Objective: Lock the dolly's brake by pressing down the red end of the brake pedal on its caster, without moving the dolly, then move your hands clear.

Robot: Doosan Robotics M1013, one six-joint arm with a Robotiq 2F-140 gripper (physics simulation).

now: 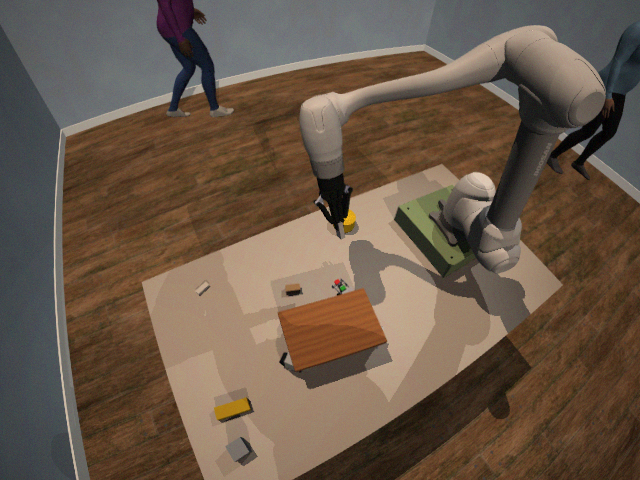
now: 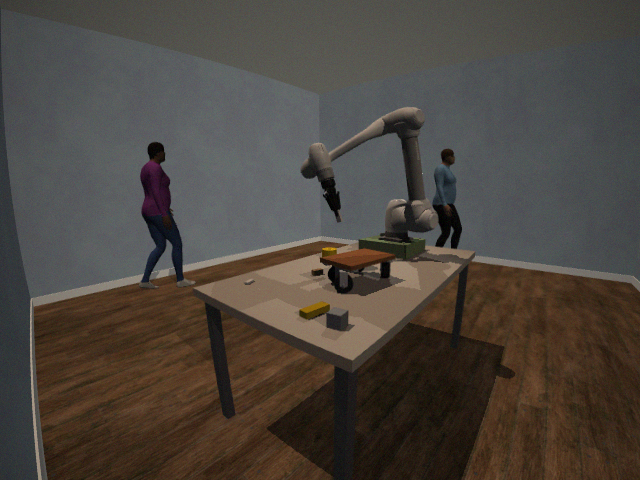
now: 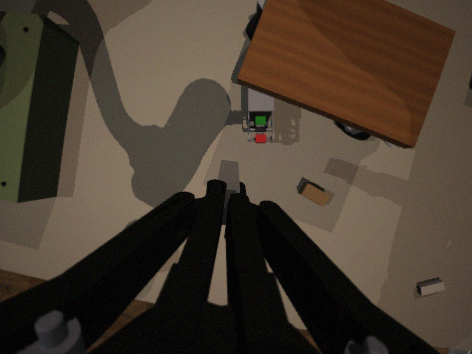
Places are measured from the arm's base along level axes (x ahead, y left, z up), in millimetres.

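Where they show: gripper, fingertip midpoint: (image 1: 341, 236) (image 2: 340, 222) (image 3: 228, 174); arm's base at its link origin: (image 1: 455, 225) (image 2: 396, 239).
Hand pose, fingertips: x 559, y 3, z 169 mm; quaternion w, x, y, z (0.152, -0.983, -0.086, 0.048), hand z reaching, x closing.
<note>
Each offset is from my fingertips to the centre of the thing. "spot": to the spot under its first point.
The dolly, with a brown wooden deck {spot: dx +124, dy +235, dz -129 mm} (image 1: 330, 328) (image 2: 356, 257) (image 3: 345, 65), stands on its casters on the table. The brake pedal sticks out from under one corner of the deck; its red end {spot: dx +28, dy +72, dz -166 mm} (image 1: 337, 282) (image 3: 260, 138) is the outer one and its green end {spot: dx +20, dy +100, dz -167 mm} (image 1: 342, 288) (image 3: 260, 120) is nearer the deck. Whether the pedal is tilted is too small to tell. My gripper (image 1: 341, 230) (image 2: 338, 216) (image 3: 228, 174) is shut and empty, pointing down. It hangs in the air well above the table, to the side of the deck where the pedal is, apart from the pedal and dolly.
A yellow cylinder {dx -137, dy -228, dz -229 mm} (image 1: 349, 221) (image 2: 328, 252) stands behind the dolly. A small brown block {dx +173, dy +4, dz -241 mm} (image 1: 293, 288) (image 2: 316, 271) (image 3: 315, 193) lies near the pedal. A white piece {dx +501, dy -115, dz -249 mm} (image 1: 202, 287) (image 3: 430, 286), a yellow bar {dx +496, dy +353, dz -242 mm} (image 1: 232, 409) (image 2: 314, 310) and a grey cube {dx +510, dy +478, dz -228 mm} (image 1: 238, 449) (image 2: 337, 318) lie farther off. Two people stand beyond the table.
</note>
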